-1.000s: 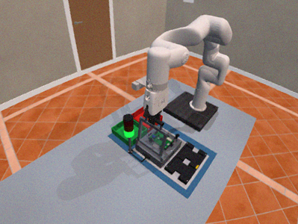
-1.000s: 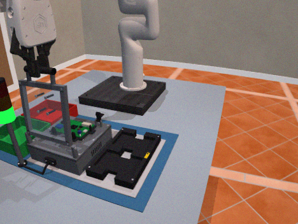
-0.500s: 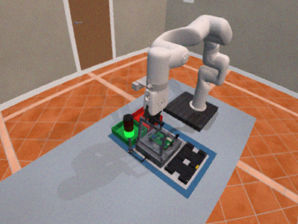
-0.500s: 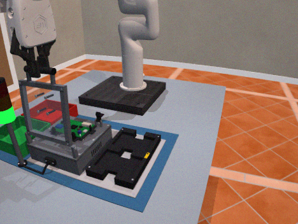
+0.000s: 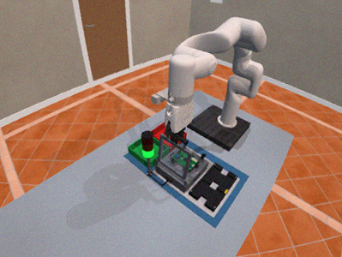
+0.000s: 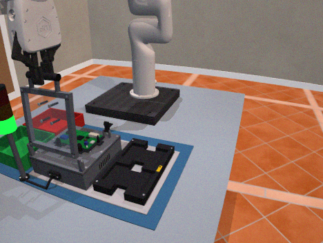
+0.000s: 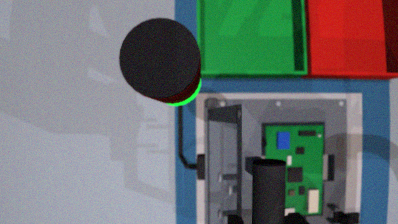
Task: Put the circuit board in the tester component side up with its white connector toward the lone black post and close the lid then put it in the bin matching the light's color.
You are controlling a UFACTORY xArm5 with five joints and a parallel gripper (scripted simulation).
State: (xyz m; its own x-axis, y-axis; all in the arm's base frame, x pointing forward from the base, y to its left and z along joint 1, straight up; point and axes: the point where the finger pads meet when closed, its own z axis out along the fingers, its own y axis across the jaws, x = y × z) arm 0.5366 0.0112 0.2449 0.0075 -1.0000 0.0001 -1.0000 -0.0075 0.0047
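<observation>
My gripper is now 80 mm past the green circuit board and 200 mm above it. Also, from my hand: green bin 30 mm behind, 200 mm to the right, 260 mm below; then black catch 140 mm behind, 60 mm to the left, 190 mm below; then clear lid 10 mm ahead, 90 mm below.
</observation>
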